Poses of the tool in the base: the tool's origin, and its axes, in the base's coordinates. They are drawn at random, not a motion.
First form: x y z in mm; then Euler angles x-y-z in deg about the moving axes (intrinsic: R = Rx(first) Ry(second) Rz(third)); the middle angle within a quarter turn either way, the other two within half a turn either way.
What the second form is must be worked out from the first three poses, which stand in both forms.
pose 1, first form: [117.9, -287.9, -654.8, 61.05, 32.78, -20.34]
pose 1, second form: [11.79, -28.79, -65.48, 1.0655, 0.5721, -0.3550]
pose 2, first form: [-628.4, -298.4, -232.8, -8.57, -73.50, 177.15]
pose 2, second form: [-62.84, -29.84, -23.28, -0.1496, -1.2828, 3.0919]
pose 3, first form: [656.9, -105.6, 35.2, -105.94, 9.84, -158.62]
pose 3, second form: [65.69, -10.56, 3.52, -1.8490, 0.1717, -2.7684]
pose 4, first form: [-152.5, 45.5, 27.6, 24.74, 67.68, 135.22]
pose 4, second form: [-15.25, 4.55, 2.76, 0.4318, 1.1812, 2.3600]
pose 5, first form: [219.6, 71.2, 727.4, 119.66, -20.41, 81.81]
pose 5, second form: [21.96, 7.12, 72.74, 2.0885, -0.3562, 1.4279]
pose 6, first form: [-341.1, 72.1, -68.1, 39.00, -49.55, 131.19]
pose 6, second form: [-34.11, 7.21, -6.81, 0.6807, -0.8648, 2.2897]
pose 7, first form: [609.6, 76.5, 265.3, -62.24, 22.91, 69.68]
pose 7, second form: [60.96, 7.65, 26.53, -1.0863, 0.3999, 1.2161]
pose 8, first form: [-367.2, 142.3, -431.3, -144.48, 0.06, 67.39]
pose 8, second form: [-36.72, 14.23, -43.13, -2.5217, 0.0010, 1.1762]
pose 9, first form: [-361.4, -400.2, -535.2, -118.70, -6.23, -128.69]
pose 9, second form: [-36.14, -40.02, -53.52, -2.0717, -0.1087, -2.2461]
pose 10, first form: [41.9, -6.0, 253.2, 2.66, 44.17, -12.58]
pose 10, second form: [4.19, -0.60, 25.32, 0.0464, 0.7709, -0.2196]
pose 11, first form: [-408.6, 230.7, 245.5, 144.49, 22.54, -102.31]
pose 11, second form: [-40.86, 23.07, 24.55, 2.5218, 0.3934, -1.7856]
